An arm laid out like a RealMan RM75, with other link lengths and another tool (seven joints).
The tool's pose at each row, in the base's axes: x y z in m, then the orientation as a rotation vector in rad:
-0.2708 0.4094 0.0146 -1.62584 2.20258 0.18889
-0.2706 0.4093 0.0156 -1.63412 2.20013 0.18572
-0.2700 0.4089 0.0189 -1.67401 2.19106 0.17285
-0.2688 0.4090 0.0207 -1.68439 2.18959 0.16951
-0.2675 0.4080 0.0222 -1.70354 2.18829 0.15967
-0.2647 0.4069 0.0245 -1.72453 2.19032 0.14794
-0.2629 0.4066 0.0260 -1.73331 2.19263 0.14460
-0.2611 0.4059 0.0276 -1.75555 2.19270 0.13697
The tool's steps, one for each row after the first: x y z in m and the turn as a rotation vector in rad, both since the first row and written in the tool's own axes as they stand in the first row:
-0.0003 -0.0003 -0.0009 -0.00090 0.00325 -0.00595
-0.0014 -0.0014 -0.0039 -0.00782 0.02017 -0.03286
-0.0025 -0.0028 -0.0052 -0.01000 0.02523 -0.03939
-0.0025 -0.0045 -0.0066 -0.01241 0.03696 -0.05127
-0.0031 -0.0077 -0.0085 -0.01583 0.05260 -0.06271
-0.0039 -0.0097 -0.0095 -0.01872 0.05957 -0.06656
-0.0044 -0.0118 -0.0108 -0.02452 0.07303 -0.07882

